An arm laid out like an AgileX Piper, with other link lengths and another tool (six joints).
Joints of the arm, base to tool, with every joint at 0 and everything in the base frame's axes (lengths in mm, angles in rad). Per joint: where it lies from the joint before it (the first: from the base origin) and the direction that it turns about. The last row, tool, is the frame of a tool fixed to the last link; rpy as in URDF.
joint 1: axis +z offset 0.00 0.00 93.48
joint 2: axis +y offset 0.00 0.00 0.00
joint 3: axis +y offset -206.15 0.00 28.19
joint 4: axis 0.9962 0 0.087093 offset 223.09 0.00 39.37
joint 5: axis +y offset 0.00 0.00 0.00
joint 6: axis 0.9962 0 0.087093 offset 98.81 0.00 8.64
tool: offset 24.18 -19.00 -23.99 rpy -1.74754 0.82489 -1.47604
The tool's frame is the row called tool.
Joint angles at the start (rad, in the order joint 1, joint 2, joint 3, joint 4, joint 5, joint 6):
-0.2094, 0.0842, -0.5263, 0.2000, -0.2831, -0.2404
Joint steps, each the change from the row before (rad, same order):
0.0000, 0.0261, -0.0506, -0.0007, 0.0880, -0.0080
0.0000, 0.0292, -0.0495, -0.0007, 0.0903, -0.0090
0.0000, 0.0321, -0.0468, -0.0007, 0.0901, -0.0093
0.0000, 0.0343, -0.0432, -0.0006, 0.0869, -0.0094
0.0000, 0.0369, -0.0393, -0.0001, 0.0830, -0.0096
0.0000, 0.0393, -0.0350, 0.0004, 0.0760, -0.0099
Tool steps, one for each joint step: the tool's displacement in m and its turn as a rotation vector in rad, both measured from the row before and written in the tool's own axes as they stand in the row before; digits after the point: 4 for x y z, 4 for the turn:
-0.0022, -0.0004, 0.0043, -0.0561, 0.0321, 0.0022
-0.0014, 0.0004, 0.0042, -0.0613, 0.0361, 0.0018
-0.0004, 0.0013, 0.0043, -0.0654, 0.0394, 0.0021
0.0005, 0.0019, 0.0045, -0.0672, 0.0411, 0.0024
0.0015, 0.0026, 0.0049, -0.0691, 0.0426, 0.0032
0.0022, 0.0029, 0.0055, -0.0685, 0.0427, 0.0037

